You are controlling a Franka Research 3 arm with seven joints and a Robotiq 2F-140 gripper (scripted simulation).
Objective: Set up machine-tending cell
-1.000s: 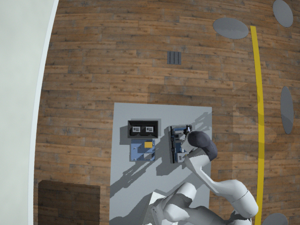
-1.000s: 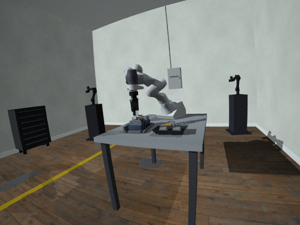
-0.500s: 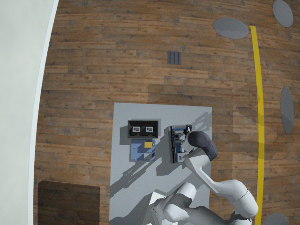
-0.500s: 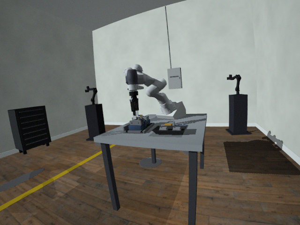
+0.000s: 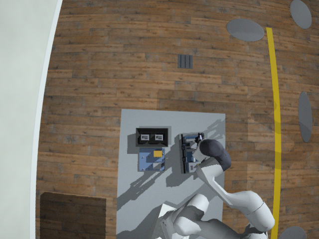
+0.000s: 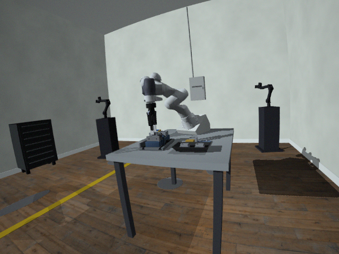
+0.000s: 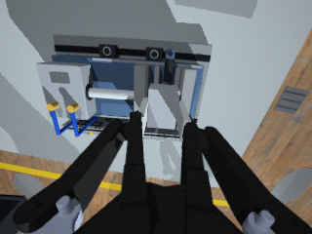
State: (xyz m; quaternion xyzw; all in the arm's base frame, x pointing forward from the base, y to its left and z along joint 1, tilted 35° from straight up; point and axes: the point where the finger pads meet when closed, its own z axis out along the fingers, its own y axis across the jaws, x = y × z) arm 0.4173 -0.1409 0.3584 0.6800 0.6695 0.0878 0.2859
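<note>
Now: hand 100 mm above the vise, 60 mm past it and 10 mm to the right of it. From my hand the other things lie so: brass blank (270 mm to the left, 110 mm below, 20 mm behind).
</note>
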